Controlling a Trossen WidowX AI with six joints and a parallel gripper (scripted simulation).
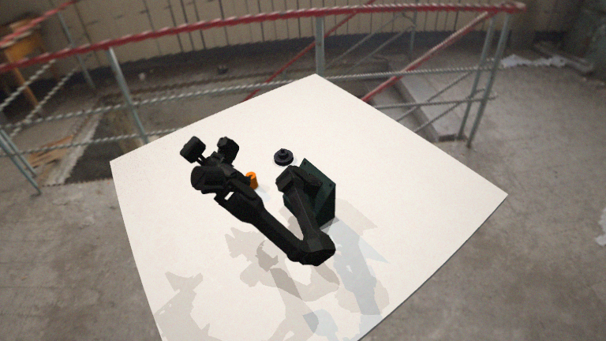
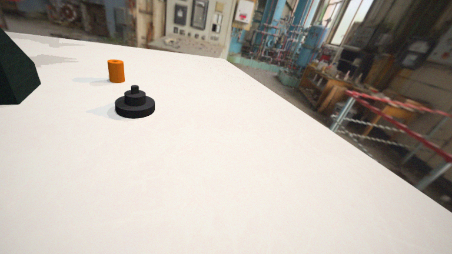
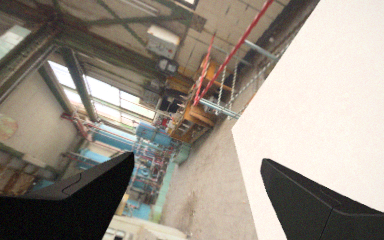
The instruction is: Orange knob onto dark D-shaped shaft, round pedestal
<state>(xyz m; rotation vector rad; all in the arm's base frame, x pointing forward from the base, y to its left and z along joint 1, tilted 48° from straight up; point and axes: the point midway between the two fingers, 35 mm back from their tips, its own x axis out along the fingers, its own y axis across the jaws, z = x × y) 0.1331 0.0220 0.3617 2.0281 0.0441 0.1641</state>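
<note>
The orange knob lies 80 mm ahead of my gripper tip, 190 mm to the right of it and 320 mm below it. Also, from my gripper tip: dark round pedestal: 110 mm ahead, 380 mm to the right, 320 mm below.
</note>
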